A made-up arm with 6 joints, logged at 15 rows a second.
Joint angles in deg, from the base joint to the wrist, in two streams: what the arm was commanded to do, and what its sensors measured. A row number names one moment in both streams.
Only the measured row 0 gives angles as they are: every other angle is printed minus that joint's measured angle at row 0.
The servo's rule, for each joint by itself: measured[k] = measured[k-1] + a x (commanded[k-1-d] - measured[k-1]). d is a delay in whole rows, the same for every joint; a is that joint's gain. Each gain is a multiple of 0.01, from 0.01 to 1. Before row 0 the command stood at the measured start. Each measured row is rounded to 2 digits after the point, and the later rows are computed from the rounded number. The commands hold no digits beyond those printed.
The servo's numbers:
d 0
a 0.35 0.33 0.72 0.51 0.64 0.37
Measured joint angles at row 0:
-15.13 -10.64 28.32 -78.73 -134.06 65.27
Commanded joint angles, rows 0 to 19:
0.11 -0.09 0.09 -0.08 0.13 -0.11
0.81 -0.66 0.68 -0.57 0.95 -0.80
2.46 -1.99 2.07 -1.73 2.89 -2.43
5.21 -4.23 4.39 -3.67 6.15 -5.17
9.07 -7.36 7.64 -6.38 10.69 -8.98
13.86 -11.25 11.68 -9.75 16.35 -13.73
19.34 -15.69 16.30 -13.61 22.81 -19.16
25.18 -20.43 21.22 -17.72 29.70 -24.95
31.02 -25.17 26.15 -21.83 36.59 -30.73
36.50 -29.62 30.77 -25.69 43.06 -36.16
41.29 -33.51 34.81 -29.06 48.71 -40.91
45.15 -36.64 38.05 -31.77 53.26 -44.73
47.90 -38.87 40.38 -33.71 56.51 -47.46
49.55 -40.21 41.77 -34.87 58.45 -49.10
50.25 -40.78 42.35 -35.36 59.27 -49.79
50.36 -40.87 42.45 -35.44 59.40 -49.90
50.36 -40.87 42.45 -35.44 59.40 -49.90
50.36 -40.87 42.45 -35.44 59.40 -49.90
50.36 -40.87 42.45 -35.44 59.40 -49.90
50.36 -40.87 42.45 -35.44 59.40 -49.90
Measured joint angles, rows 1 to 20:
0.04 -0.03 0.06 -0.04 0.08 -0.04
0.31 -0.24 0.51 -0.31 0.64 -0.32
1.06 -0.82 1.63 -1.03 2.08 -1.10
2.51 -1.95 3.62 -2.38 4.68 -2.61
4.81 -3.74 6.51 -4.42 8.53 -4.97
7.98 -6.22 10.23 -7.14 13.53 -8.21
11.96 -9.35 14.60 -10.44 19.47 -12.26
16.59 -13.01 19.37 -14.15 26.02 -16.96
21.64 -17.02 24.25 -18.07 32.78 -22.05
26.84 -21.18 28.94 -21.96 39.36 -27.27
31.90 -25.25 33.17 -25.58 45.34 -32.32
36.54 -29.01 36.68 -28.74 50.41 -36.91
40.52 -32.26 39.34 -31.27 54.31 -40.81
43.68 -34.88 41.09 -33.11 56.96 -43.88
45.98 -36.83 42.00 -34.26 58.44 -46.07
47.51 -38.16 42.32 -34.86 59.05 -47.49
48.51 -39.05 42.41 -35.16 59.27 -48.38
49.16 -39.65 42.44 -35.30 59.35 -48.94
49.58 -40.05 42.45 -35.37 59.38 -49.30
49.85 -40.32 42.45 -35.41 59.39 -49.52

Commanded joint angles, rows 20 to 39:
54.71 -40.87 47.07 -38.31 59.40 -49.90
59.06 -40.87 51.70 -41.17 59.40 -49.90
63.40 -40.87 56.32 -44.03 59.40 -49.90
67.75 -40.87 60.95 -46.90 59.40 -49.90
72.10 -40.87 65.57 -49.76 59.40 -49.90
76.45 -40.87 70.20 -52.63 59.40 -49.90
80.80 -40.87 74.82 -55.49 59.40 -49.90
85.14 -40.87 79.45 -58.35 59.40 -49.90
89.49 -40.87 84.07 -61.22 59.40 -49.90
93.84 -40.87 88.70 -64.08 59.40 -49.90
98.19 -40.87 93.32 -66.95 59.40 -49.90
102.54 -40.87 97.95 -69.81 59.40 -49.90
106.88 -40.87 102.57 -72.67 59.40 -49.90
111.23 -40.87 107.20 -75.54 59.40 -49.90
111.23 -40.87 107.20 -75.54 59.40 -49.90
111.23 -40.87 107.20 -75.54 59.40 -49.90
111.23 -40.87 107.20 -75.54 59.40 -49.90
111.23 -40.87 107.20 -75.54 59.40 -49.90
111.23 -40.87 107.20 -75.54 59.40 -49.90
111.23 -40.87 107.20 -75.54 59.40 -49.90
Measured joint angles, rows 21 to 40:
51.55 -40.50 45.78 -36.89 59.40 -49.66
54.18 -40.62 50.04 -39.07 59.40 -49.75
57.41 -40.70 54.56 -41.60 59.40 -49.81
61.03 -40.76 59.16 -44.30 59.40 -49.84
64.90 -40.80 63.78 -47.08 59.40 -49.86
68.94 -40.82 68.40 -49.91 59.40 -49.87
73.09 -40.84 73.02 -52.76 59.40 -49.88
77.31 -40.85 77.65 -55.61 59.40 -49.89
81.57 -40.86 82.27 -58.47 59.40 -49.89
85.86 -40.86 86.90 -61.33 59.40 -49.89
90.18 -40.86 91.52 -64.20 59.40 -49.89
94.51 -40.86 96.15 -67.06 59.40 -49.89
98.84 -40.86 100.77 -69.92 59.40 -49.89
103.18 -40.86 105.40 -72.79 59.40 -49.89
106.00 -40.86 106.70 -74.19 59.40 -49.89
107.83 -40.86 107.06 -74.88 59.40 -49.89
109.02 -40.86 107.16 -75.22 59.40 -49.89
109.79 -40.86 107.19 -75.38 59.40 -49.89
110.29 -40.86 107.20 -75.46 59.40 -49.89
110.62 -40.86 107.20 -75.50 59.40 -49.89

